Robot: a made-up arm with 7 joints. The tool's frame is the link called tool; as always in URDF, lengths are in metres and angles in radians.
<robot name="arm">
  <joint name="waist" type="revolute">
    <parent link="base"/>
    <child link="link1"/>
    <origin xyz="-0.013 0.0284 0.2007"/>
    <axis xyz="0 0 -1"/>
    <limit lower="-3.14" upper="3.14" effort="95" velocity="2.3"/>
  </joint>
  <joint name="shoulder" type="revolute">
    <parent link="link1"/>
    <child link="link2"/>
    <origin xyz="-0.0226 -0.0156 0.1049"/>
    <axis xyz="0 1 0"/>
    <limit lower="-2.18" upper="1.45" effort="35" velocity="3.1"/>
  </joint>
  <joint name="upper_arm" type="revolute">
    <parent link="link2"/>
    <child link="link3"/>
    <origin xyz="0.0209 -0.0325 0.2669"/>
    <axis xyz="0 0 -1"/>
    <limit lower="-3.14" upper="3.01" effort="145" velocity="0.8"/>
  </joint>
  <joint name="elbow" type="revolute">
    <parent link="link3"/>
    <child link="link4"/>
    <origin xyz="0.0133 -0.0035 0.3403"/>
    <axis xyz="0 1 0"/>
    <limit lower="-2.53" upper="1.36" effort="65" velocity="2.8"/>
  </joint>
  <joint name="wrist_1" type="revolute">
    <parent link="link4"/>
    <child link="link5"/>
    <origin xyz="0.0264 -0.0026 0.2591"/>
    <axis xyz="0 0 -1"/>
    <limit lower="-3.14" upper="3.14" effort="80" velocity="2.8"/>
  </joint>
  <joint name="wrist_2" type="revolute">
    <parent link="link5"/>
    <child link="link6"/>
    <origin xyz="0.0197 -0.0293 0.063"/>
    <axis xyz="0 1 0"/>
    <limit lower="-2.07" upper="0.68" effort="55" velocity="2.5"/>
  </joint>
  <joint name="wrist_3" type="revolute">
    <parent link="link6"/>
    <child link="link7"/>
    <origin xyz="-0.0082 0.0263 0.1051"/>
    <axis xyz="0 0 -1"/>
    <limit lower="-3.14" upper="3.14" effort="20" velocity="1.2"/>
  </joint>
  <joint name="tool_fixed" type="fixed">
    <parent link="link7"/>
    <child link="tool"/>
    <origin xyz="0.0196 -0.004 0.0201" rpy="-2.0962 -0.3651 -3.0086"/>
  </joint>
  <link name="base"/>
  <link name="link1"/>
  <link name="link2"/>
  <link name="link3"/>
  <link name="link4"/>
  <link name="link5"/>
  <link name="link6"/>
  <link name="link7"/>
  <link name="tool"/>
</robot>
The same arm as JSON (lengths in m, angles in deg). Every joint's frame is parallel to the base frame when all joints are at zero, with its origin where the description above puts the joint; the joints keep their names.
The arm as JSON. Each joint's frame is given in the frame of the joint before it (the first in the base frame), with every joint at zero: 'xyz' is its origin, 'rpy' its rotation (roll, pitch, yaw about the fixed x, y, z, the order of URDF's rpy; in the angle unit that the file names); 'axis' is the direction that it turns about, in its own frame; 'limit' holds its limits. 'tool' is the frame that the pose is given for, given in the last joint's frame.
{"units": {"length": "m", "angle": "deg"}, "joints": [{"name": "waist", "type": "revolute", "origin": {"xyz": [-0.013, 0.0284, 0.2007], "rpy": [0.0, 0.0, 0.0]}, "axis": [0.0, 0.0, -1.0], "limit": {"lower": -179.91, "upper": 179.91}}, {"name": "shoulder", "type": "revolute", "origin": {"xyz": [-0.0226, -0.0156, 0.1049], "rpy": [0.0, 0.0, 0.0]}, "axis": [0.0, 1.0, 0.0], "limit": {"lower": -124.9, "upper": 83.08}}, {"name": "upper_arm", "type": "revolute", "origin": {"xyz": [0.0209, -0.0325, 0.2669], "rpy": [0.0, 0.0, 0.0]}, "axis": [0.0, 0.0, -1.0], "limit": {"lower": -179.91, "upper": 172.46}}, {"name": "elbow", "type": "revolute", "origin": {"xyz": [0.0133, -0.0035, 0.3403], "rpy": [0.0, 0.0, 0.0]}, "axis": [0.0, 1.0, 0.0], "limit": {"lower": -144.96, "upper": 77.92}}, {"name": "wrist_1", "type": "revolute", "origin": {"xyz": [0.0264, -0.0026, 0.2591], "rpy": [0.0, 0.0, 0.0]}, "axis": [0.0, 0.0, -1.0], "limit": {"lower": -179.91, "upper": 179.91}}, {"name": "wrist_2", "type": "revolute", "origin": {"xyz": [0.0197, -0.0293, 0.063], "rpy": [0.0, 0.0, 0.0]}, "axis": [0.0, 1.0, 0.0], "limit": {"lower": -118.6, "upper": 38.96}}, {"name": "wrist_3", "type": "revolute", "origin": {"xyz": [-0.0082, 0.0263, 0.1051], "rpy": [0.0, 0.0, 0.0]}, "axis": [0.0, 0.0, -1.0], "limit": {"lower": -179.91, "upper": 179.91}}], "tool": {"origin": {"xyz": [0.0196, -0.004, 0.0201], "rpy": [-120.1, -20.92, -172.38]}}}
